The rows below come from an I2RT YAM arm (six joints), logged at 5 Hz.
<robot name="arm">
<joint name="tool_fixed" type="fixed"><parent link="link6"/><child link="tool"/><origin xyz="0 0 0" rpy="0 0 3.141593"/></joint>
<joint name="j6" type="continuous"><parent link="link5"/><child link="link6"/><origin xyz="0 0.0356 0.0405" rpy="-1.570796 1.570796 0"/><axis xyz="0 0 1"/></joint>
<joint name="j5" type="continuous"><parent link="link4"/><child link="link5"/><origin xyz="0.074 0.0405 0.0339" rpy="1.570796 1.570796 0"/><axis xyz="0 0 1"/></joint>
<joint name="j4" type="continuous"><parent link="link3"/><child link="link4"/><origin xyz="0.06 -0.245 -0.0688" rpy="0 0 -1.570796"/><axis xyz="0 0 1"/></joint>
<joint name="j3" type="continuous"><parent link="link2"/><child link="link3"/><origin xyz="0 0.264 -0.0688" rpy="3.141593 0 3.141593"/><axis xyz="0 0 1"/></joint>
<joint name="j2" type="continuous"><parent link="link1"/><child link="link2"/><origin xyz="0.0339 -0.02 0.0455" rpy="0 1.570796 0"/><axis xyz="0 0 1"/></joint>
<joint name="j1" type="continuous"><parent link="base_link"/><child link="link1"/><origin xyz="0 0 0.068" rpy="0 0 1.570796"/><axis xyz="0 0 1"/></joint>
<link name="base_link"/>
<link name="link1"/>
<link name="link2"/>
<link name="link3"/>
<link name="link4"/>
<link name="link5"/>
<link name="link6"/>
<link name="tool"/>
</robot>
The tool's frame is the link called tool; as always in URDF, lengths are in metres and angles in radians. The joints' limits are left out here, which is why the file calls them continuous.
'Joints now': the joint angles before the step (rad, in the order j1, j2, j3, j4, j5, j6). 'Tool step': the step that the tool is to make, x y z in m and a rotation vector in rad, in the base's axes. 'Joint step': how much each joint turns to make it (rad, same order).
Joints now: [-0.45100 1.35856 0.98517 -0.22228 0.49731 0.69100]
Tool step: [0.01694 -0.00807 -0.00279 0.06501 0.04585 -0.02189]
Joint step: [-0.00018 0.09386 0.09808 -0.09747 -0.00569 0.04981]
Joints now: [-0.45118 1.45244 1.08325 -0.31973 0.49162 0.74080]
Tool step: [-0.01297 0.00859 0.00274 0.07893 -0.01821 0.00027]
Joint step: [0.00151 -0.05252 -0.01603 -0.08495 -0.05076 0.06778]
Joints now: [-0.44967 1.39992 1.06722 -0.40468 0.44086 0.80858]
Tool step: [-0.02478 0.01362 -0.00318 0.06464 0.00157 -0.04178]
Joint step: [0.00462 -0.09399 -0.06565 -0.09219 -0.00674 0.08131]
